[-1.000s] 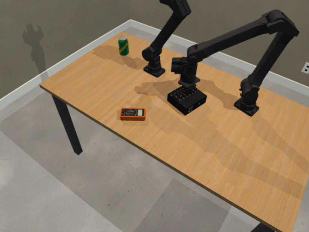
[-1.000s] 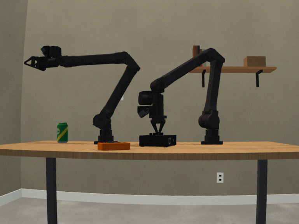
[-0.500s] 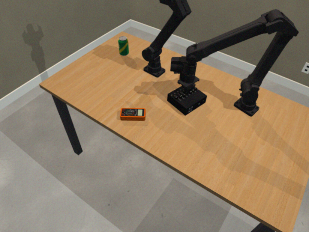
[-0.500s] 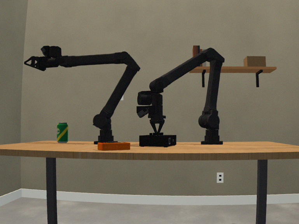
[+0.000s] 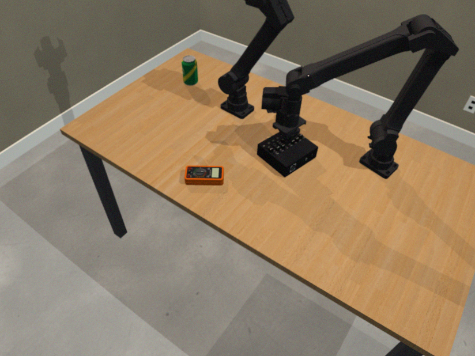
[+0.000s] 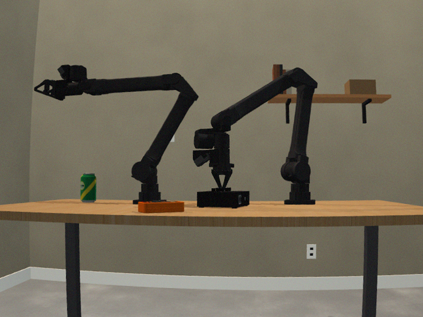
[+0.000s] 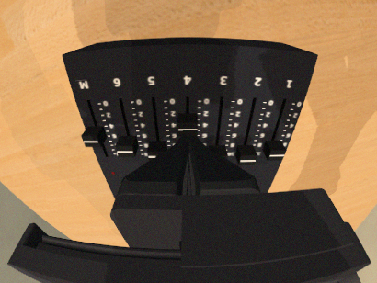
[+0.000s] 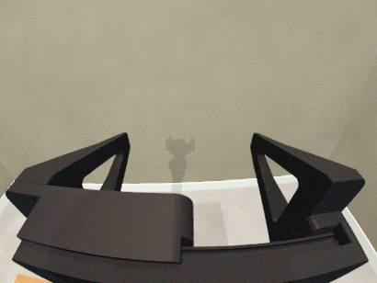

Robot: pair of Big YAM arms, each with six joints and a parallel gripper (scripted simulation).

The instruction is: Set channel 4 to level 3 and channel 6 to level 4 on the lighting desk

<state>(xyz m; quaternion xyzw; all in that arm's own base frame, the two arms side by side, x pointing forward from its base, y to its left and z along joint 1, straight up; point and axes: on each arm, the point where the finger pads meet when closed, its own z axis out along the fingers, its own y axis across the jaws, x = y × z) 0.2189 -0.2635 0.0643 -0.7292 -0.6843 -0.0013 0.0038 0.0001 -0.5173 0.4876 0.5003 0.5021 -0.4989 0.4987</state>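
Right now my left hand is 2 cm to the left of the channel 4 fader cap. Round my left hand: M fader cap (6 cm ahead, 3 cm to the right); then channel 5 fader cap (2 cm ahead); then channel 6 fader cap (4 cm ahead, 1 cm to the right).
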